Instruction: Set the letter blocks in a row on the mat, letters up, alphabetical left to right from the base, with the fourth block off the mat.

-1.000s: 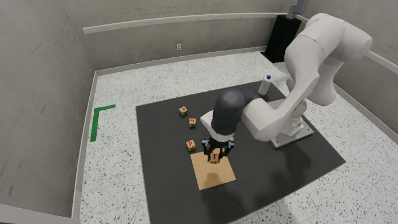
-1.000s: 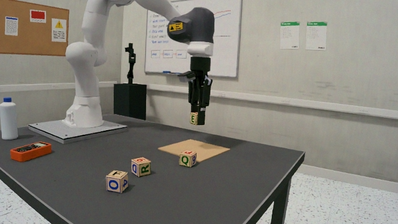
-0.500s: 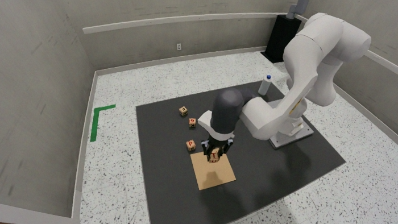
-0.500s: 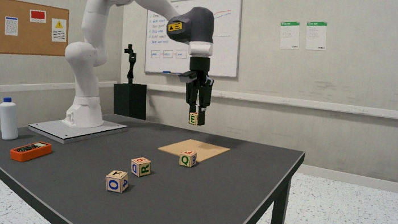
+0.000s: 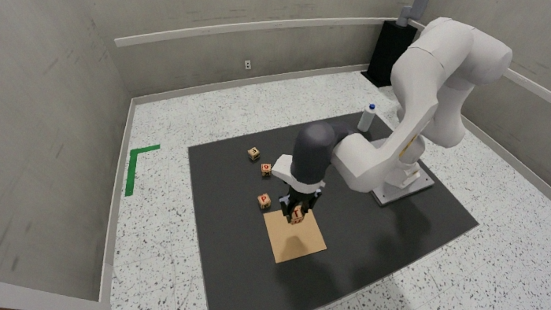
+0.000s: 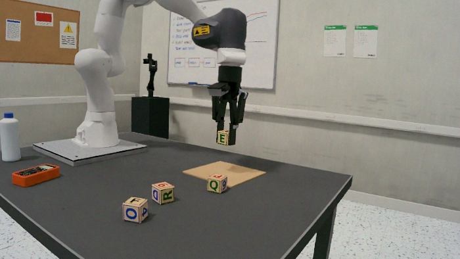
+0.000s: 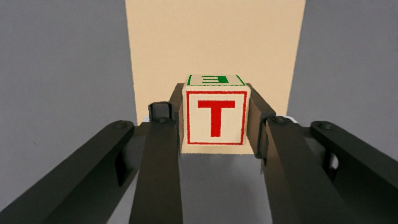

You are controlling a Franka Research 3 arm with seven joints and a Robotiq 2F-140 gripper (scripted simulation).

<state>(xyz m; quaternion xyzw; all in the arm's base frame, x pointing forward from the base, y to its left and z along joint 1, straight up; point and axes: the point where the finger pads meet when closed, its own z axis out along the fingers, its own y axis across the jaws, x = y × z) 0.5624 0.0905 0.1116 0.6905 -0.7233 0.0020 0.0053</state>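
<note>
My gripper is now 1 cm to the right of the tan mat and 13 cm above it. The rest, counted from my hand: white bottle (64 cm behind, 44 cm to the right, 5 cm below); orange meter (36 cm behind, 46 cm to the right, 12 cm below); T block (1 cm below).
</note>
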